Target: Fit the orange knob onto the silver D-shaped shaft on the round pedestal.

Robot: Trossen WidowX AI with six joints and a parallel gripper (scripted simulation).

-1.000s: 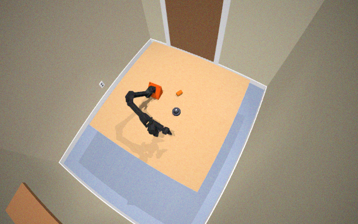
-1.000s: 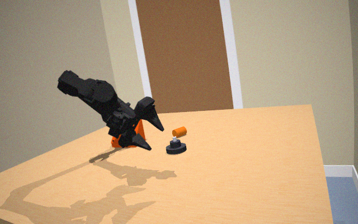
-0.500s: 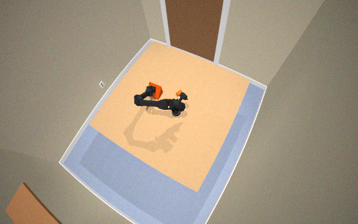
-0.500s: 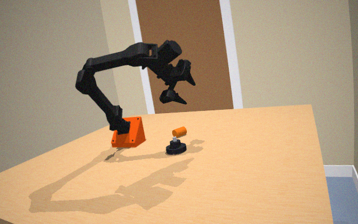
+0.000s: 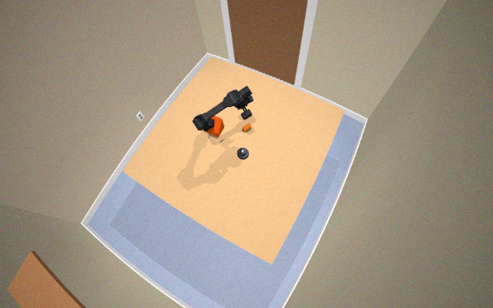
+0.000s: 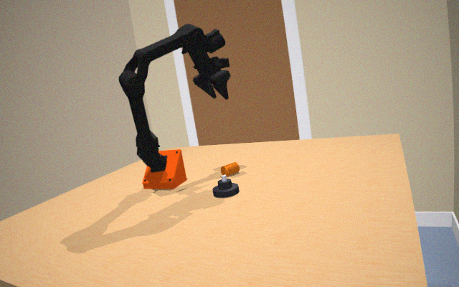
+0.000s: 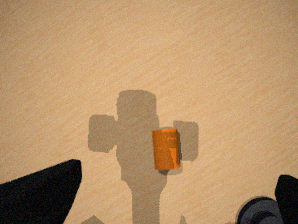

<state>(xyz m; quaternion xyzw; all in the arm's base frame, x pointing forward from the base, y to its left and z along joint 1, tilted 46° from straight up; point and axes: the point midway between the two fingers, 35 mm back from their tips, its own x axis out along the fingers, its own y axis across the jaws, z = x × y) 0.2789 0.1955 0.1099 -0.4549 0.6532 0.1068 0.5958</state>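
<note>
Now: the orange knob 2 cm behind my gripper tip and 27 cm below it. Also, from my gripper tip: round pedestal: 3 cm ahead, 18 cm to the right, 26 cm below.
</note>
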